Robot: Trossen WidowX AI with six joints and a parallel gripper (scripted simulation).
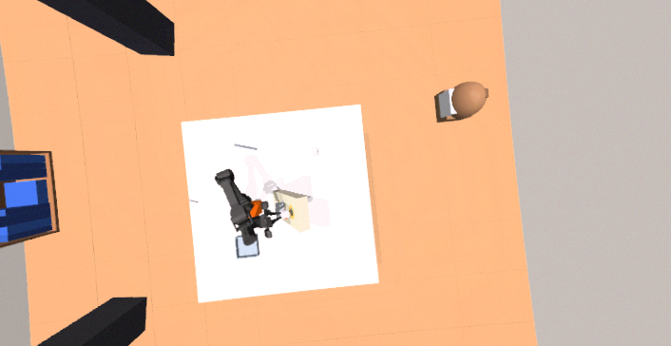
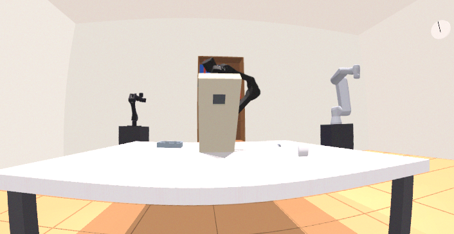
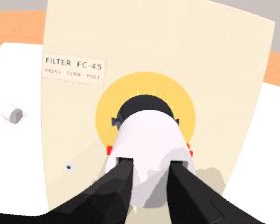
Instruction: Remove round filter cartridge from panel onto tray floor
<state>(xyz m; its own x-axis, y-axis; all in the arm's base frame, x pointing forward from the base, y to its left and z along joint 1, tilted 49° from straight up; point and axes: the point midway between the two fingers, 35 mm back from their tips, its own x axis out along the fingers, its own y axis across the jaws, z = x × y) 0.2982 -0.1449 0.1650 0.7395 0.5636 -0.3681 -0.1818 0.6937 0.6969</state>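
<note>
My gripper tip is 330 mm past the grey square tray, 320 mm to the left of it and 300 mm above it. The rest, counted from my gripper tip: white round filter cartridge 10 mm below, 10 mm ahead; small white cylinder 370 mm to the left, 280 mm below, 140 mm ahead.
</note>
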